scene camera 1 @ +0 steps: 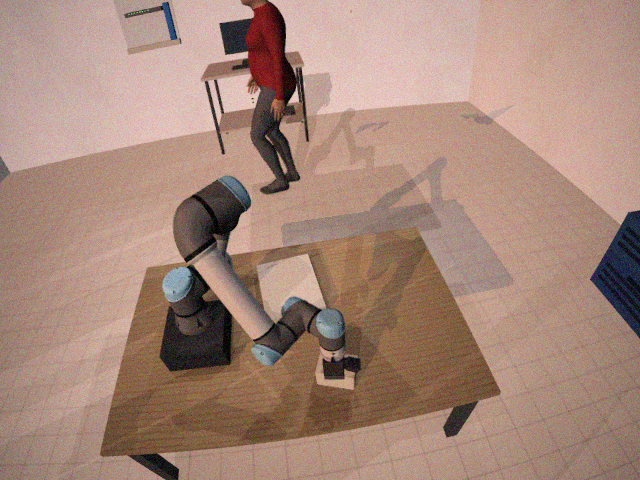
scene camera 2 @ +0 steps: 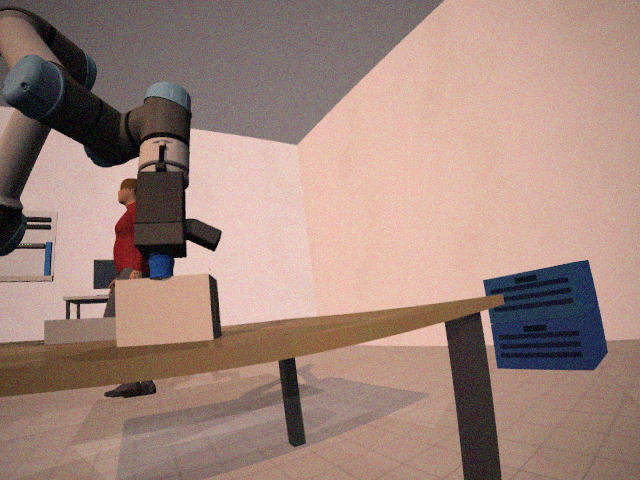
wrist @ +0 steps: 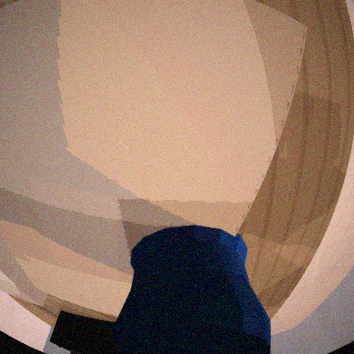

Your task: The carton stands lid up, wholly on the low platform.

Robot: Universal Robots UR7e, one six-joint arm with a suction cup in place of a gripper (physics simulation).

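Frame: origin at the arm's base, x back, y left, z down, level; centimetres.
Seen in the pictures: hand, its tool point: (scene camera 2: 163, 286) (wrist: 192, 232); arm's base, origin of its link: (scene camera 1: 195, 319).
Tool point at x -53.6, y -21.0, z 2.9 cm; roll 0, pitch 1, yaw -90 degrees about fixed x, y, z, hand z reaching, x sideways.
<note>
Pixels of each thing's top centre, then the offset from my tool point to it. Level surfaces: height alone.
- carton, centre of its top: (wrist: 75, 241) (scene camera 2: 169, 280) (scene camera 1: 336, 364) dy +3.6, dx -0.5, dz -1.3 cm
- wooden table, height of its surface: dz +7.5 cm
- low pale platform, centre of its top: (scene camera 2: 105, 319) (scene camera 1: 288, 284) dy +43.6, dx +20.2, dz +2.7 cm
The carton (scene camera 1: 330, 383) (scene camera 2: 162, 310) (wrist: 158, 105) is a plain beige box. It stands upright on the wooden table (scene camera 1: 413, 335) (scene camera 2: 335, 325), in front of and to the right of the low pale platform (scene camera 1: 281, 278) (scene camera 2: 77, 330) and apart from it. My blue suction cup (scene camera 2: 161, 266) (wrist: 189, 253) points straight down and presses on the carton's top face near one edge. The carton's underside appears to rest on the table. In scene camera 1 the tool body hides the cup.
The arm's dark base (scene camera 1: 196, 343) stands on the table left of the platform. A person in a red top (scene camera 1: 269, 62) (scene camera 2: 124, 242) walks behind the table near a desk (scene camera 1: 222, 71). A blue cabinet (scene camera 1: 620, 273) (scene camera 2: 548, 314) stands on the floor at the right.
</note>
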